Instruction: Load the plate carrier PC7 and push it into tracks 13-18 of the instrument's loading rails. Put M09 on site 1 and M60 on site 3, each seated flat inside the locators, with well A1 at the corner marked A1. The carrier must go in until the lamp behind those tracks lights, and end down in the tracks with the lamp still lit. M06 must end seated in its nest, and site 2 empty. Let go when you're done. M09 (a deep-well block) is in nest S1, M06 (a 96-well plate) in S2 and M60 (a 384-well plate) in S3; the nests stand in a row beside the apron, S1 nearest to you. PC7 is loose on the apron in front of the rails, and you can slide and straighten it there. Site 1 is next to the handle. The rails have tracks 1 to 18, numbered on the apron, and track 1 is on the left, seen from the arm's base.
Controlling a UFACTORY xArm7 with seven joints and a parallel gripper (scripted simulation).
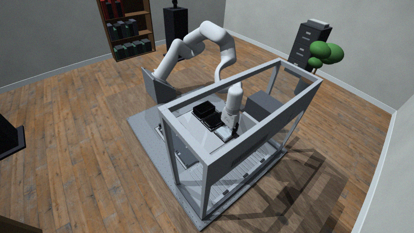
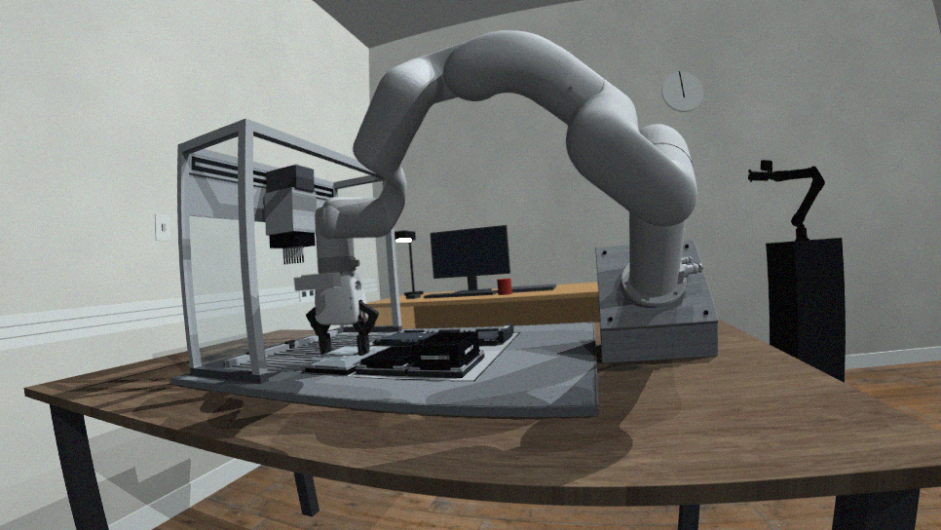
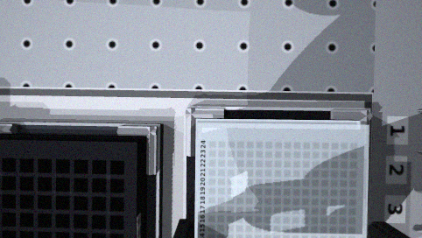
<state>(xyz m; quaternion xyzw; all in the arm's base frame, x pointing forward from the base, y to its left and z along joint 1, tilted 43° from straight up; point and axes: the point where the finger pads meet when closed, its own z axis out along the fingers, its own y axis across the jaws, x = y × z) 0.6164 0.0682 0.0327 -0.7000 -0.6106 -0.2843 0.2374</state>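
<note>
Now: hand 1 cm above the plate M60. The rest, counted from my hand: nest S3: 3 cm below; then deep-well block M09: 22 cm behind, 1 cm to the left; then plate M06: 11 cm behind, 1 cm below.
</note>
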